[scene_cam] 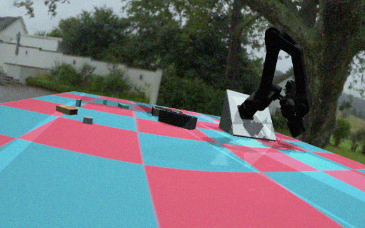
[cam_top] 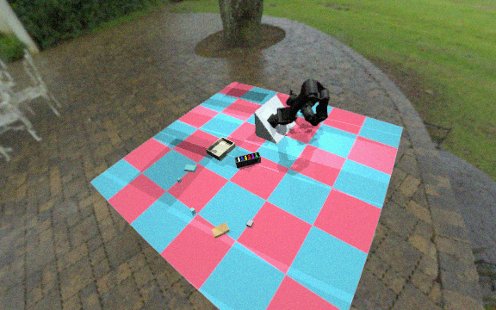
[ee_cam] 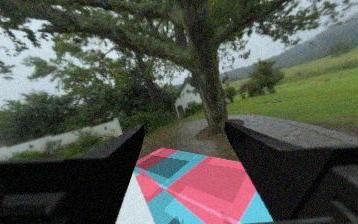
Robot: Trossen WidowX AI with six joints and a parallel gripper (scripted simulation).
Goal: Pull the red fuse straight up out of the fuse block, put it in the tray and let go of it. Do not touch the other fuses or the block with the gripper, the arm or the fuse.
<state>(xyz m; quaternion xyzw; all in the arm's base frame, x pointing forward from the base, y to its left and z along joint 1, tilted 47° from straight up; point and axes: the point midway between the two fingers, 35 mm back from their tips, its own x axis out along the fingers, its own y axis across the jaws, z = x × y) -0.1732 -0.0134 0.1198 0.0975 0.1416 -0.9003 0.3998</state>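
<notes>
Right now my gripper tip is 450 mm short of the red fuse, 50 mm to the left of it and 180 mm above it. Also, from my gripper tip: cream tray: 450 mm ahead, 240 mm to the right, 200 mm below.
</notes>
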